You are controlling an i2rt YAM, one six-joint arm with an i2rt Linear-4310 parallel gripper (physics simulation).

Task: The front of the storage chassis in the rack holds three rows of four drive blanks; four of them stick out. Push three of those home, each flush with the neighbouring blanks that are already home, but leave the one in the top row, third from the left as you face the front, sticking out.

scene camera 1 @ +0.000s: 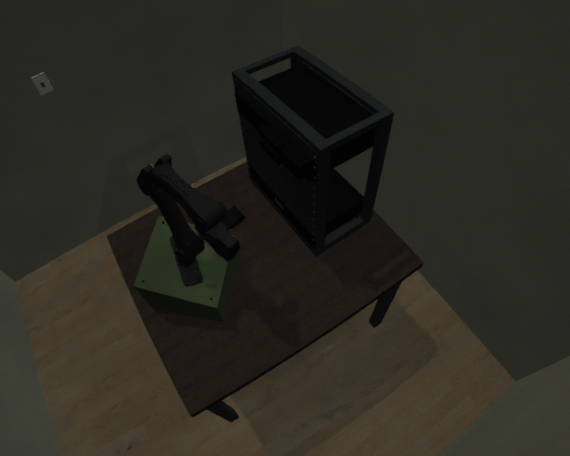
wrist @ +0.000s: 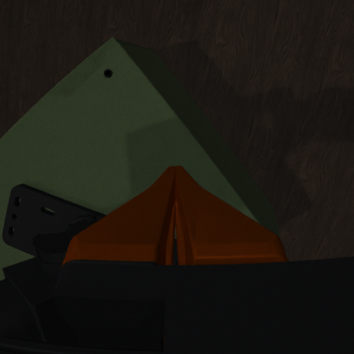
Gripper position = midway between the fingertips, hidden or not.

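The gripper (wrist: 174,177) is visible, and the scene also has a rack (scene camera 1: 297,126) in it; in the wrist view the rack is out of frame.
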